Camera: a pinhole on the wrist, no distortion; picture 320 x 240 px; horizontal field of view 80.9 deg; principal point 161.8 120.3 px. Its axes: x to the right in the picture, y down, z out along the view. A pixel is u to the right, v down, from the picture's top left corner.
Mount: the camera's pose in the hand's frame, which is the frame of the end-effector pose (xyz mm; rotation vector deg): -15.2 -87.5 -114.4 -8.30 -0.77 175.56
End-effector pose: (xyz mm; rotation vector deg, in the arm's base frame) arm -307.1 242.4 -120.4 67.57 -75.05 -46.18
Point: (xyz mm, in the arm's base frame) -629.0 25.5 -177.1
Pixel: 80.3 100.2
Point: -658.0 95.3 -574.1
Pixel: 145.0 229.9
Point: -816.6 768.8 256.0
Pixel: outside the picture
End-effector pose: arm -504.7 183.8 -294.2 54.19 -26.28 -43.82
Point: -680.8 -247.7 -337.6
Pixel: 38.4 186.5
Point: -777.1 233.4 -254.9
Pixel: 269.6 105.2
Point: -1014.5 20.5 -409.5
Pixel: 212.2 222.9
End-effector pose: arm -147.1 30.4 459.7 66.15 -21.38 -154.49
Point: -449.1 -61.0 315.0
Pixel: outside the picture
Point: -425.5 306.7 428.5
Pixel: 47.1 229.0
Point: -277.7 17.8 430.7
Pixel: 13.9 20.5
